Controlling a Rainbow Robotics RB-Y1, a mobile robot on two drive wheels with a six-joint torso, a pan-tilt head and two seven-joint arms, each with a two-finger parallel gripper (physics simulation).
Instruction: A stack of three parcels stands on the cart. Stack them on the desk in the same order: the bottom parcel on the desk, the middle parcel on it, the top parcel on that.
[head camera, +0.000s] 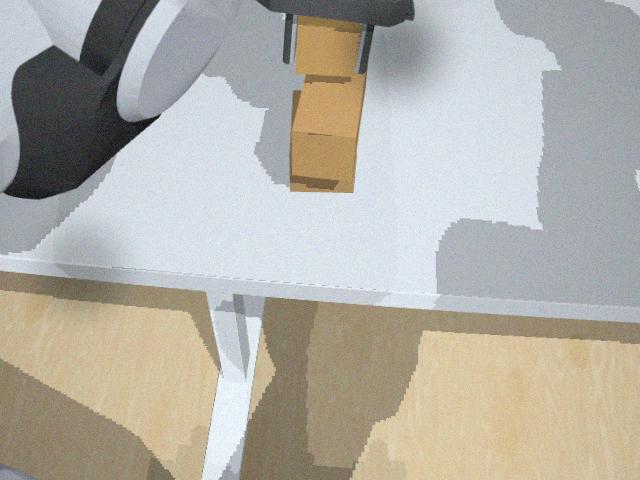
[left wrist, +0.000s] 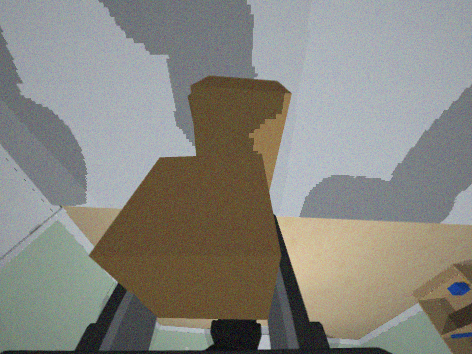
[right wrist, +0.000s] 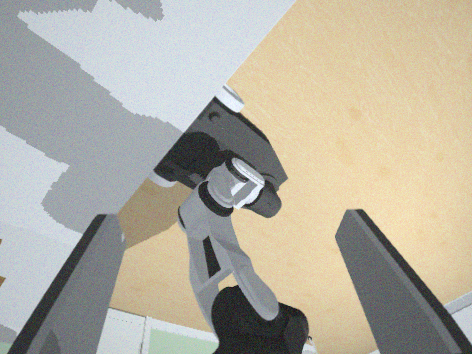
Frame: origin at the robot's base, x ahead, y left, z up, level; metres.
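Seen in the pictures: left gripper, fingertip midpoint: (head camera: 324, 62) (left wrist: 217, 222); right gripper, fingertip midpoint: (right wrist: 234, 226).
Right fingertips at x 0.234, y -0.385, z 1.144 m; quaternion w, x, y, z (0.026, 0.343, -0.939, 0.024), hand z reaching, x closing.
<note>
Offsets run from my right fingertips to a thing's top centre. Level surfaces: height alone.
My left gripper (head camera: 324, 66) is shut on a brown parcel {dx +0.155, dy +0.388, dz -0.016 m} (head camera: 328, 47) (left wrist: 195, 210) and holds it at the top of the head view. Beyond it in the left wrist view stands a brown stack {dx +0.144, dy +0.381, dz -0.091 m} (head camera: 325, 157) (left wrist: 227, 122) on the white desk {dz -0.193 m} (head camera: 206, 222) (left wrist: 350, 55) (right wrist: 150, 55). A parcel lies on another in this stack; slivers of the lower one show at its left and bottom edges in the head view. The held parcel overlaps the stack's far end in the picture; whether they touch, I cannot tell. My right gripper (right wrist: 234, 226) is open and empty. The cart does not show.
The desk edge (head camera: 320, 289) crosses the head view above a white leg (head camera: 227, 403) and wooden floor {dz -1.143 m} (head camera: 516, 403) (right wrist: 375, 125). The robot's dark base (right wrist: 250, 140) is beside the desk edge. A brown box (left wrist: 435, 287) with blue marks is at the left wrist view's lower right.
</note>
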